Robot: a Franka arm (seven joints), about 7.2 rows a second.
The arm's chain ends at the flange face. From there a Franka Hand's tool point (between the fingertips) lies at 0.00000 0.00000 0.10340 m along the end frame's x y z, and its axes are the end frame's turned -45 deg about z.
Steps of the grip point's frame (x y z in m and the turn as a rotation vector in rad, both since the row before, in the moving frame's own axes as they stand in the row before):
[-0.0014 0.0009 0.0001 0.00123 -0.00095 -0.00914]
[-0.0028 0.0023 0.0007 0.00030 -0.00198 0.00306]
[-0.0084 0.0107 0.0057 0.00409 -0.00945 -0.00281]
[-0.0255 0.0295 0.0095 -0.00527 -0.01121 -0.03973]
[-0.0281 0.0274 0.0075 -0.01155 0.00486 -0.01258]
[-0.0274 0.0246 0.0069 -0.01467 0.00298 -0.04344]
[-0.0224 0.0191 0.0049 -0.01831 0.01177 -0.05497]
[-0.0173 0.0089 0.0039 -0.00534 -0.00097 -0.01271]
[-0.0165 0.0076 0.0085 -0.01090 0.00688 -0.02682]
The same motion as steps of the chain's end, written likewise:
[-0.0002 0.0016 0.0001 0.00020 -0.00154 -0.00914]
[-0.0002 0.0035 0.0007 -0.00119 -0.00161 0.00306]
[0.0026 0.0131 0.0057 -0.00379 -0.00957 -0.00281]
[0.0032 0.0377 0.0095 -0.01165 -0.00420 -0.03973]
[-0.0017 0.0388 0.0075 -0.00473 0.01160 -0.01258]
[-0.0033 0.0359 0.0069 -0.00827 0.01248 -0.04344]
[-0.0045 0.0289 0.0049 -0.00462 0.02127 -0.05497]
[-0.0063 0.0181 0.0039 -0.00446 0.00309 -0.01271]
[-0.0076 0.0168 0.0085 -0.00284 0.01257 -0.02682]

